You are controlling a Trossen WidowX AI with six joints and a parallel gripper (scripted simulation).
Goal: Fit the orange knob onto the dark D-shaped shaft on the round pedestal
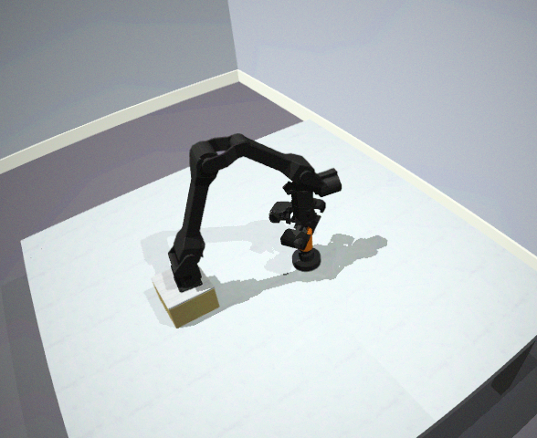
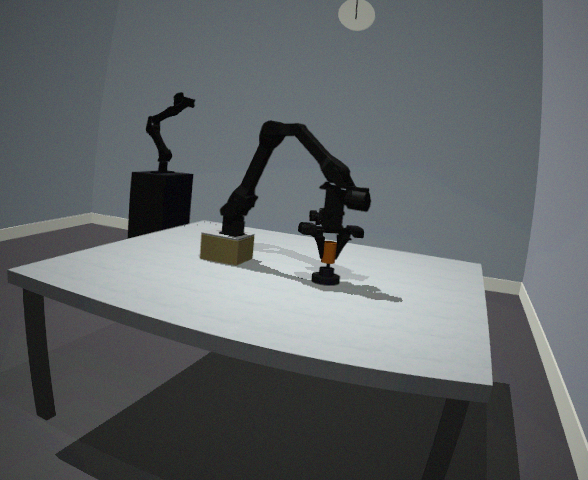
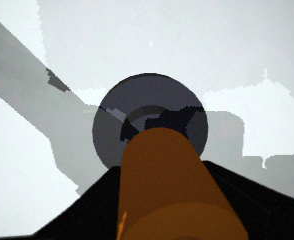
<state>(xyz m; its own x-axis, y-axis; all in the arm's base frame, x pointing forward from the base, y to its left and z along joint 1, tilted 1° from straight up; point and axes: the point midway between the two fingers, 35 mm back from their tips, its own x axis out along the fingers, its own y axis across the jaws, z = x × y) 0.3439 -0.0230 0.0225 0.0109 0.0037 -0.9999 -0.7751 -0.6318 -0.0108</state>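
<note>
My gripper tip is 20 mm below the orange knob. From my gripper tip the other things lie so: dark round pedestal: 40 mm below.
</note>
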